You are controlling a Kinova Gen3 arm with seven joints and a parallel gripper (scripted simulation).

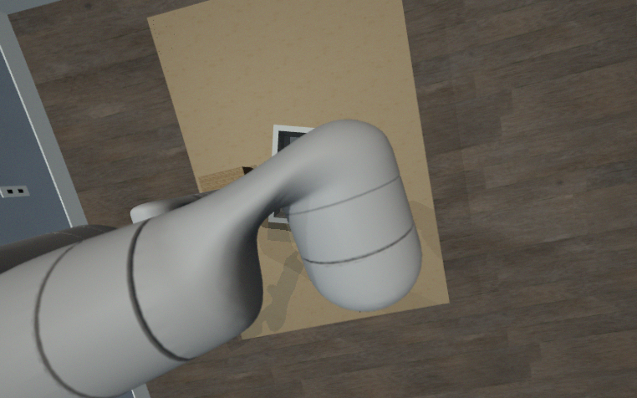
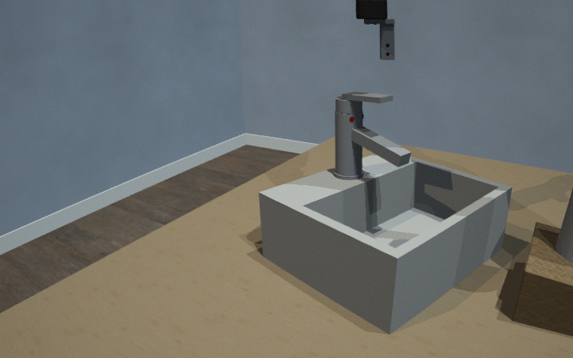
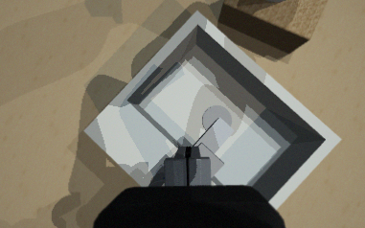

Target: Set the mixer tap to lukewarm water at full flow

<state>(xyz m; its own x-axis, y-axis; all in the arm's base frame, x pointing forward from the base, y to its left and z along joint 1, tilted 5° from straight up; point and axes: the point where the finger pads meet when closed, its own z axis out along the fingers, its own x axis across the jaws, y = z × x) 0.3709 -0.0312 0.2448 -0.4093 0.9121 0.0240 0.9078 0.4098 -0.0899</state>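
Right now the flat lever is 3 cm ahead of my hand, 1 cm to the left of it and 8 cm below it. Round my hand: grey square sink 4 cm behind, 4 cm to the left, 31 cm below; then grey mixer tap 5 cm ahead, 13 cm below.
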